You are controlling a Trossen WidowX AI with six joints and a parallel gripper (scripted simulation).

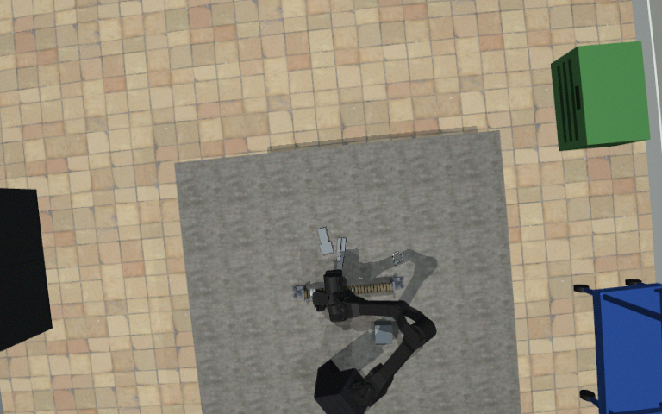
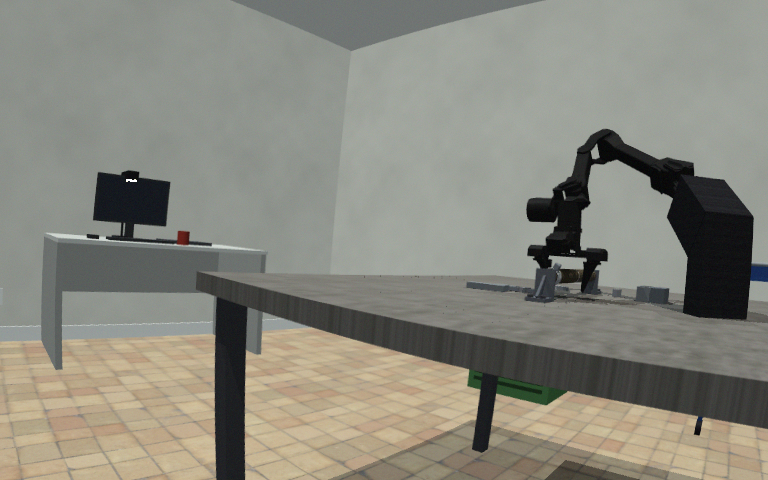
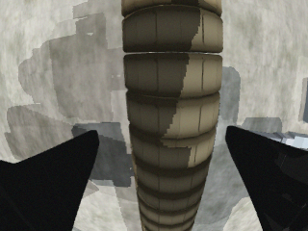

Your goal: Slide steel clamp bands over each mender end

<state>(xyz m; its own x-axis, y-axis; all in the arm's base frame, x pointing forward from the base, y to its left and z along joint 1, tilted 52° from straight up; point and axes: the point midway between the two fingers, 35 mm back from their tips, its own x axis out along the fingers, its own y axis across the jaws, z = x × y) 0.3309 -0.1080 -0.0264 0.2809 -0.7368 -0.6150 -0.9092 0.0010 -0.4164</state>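
Right now the flat two-bar piece is 11 cm ahead of my hand, 7 cm to the right of it and 5 cm below it. From my hand the other things lie so: small block (14 cm behind, 17 cm to the right, 4 cm below); grey block (23 cm behind, 10 cm to the right, 3 cm below).
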